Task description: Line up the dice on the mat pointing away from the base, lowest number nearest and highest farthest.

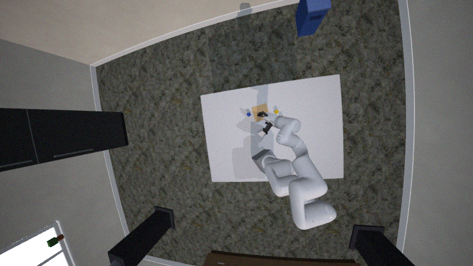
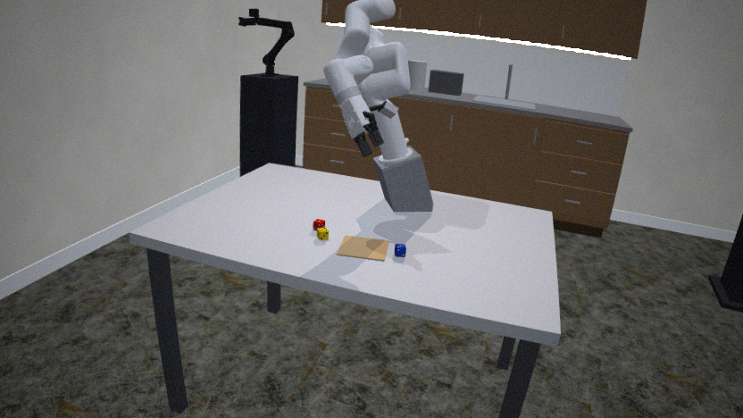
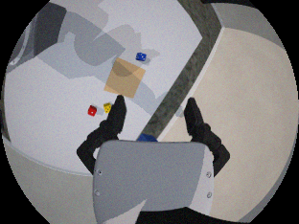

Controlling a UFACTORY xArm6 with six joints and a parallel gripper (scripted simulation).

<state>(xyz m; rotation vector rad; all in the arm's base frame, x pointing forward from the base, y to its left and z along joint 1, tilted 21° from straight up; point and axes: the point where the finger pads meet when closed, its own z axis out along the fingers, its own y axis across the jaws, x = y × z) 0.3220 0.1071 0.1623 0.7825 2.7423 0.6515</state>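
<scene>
My hand is 28 cm above the red die, 16 cm to the left of it and 1 cm short of it. Also, from my hand: yellow die (28 cm below, 12 cm to the right, 6 cm ahead); blue die (28 cm below, 13 cm to the left, 3 cm ahead); tan mat (30 cm below, 5 cm ahead, 2 cm to the left).
</scene>
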